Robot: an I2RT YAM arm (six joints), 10 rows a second.
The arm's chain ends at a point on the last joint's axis. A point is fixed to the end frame.
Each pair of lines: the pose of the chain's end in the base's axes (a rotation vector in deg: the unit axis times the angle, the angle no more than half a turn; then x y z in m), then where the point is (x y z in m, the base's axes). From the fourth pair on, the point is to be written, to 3 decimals.
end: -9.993 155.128 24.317 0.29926 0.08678 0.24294
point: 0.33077 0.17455 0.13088
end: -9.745 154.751 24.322 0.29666 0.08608 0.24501
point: 0.32918 0.17393 0.13330
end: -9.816 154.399 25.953 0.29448 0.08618 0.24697
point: 0.32666 0.17644 0.13710
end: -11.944 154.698 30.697 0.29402 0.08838 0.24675
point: 0.320 0.185 0.141
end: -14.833 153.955 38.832 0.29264 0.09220 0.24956
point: 0.311 0.199 0.153
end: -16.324 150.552 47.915 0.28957 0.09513 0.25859
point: 0.305 0.213 0.175
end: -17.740 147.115 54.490 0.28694 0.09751 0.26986
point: 0.300 0.223 0.197
